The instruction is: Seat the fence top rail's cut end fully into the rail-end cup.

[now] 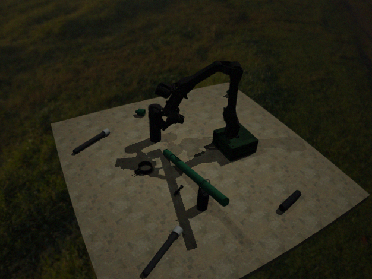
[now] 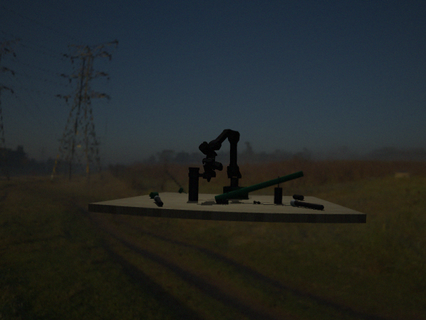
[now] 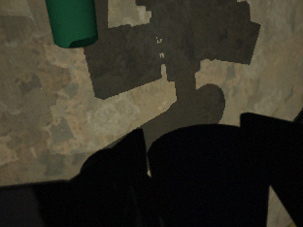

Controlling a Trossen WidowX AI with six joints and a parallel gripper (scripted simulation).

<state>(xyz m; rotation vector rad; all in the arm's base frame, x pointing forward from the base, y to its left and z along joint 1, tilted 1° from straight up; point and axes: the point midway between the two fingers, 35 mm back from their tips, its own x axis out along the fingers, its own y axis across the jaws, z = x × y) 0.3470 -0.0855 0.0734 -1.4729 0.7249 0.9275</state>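
Right now my gripper tip is 1 cm past the rail-end cup, 3 cm to the left of it and 3 cm below it. Round my gripper tip: loop cap (7 cm behind, 42 cm to the left, 3 cm below); then green cap (3 cm ahead, 36 cm to the right, 11 cm below); then bolt (1 cm behind, 30 cm to the left, 12 cm below).
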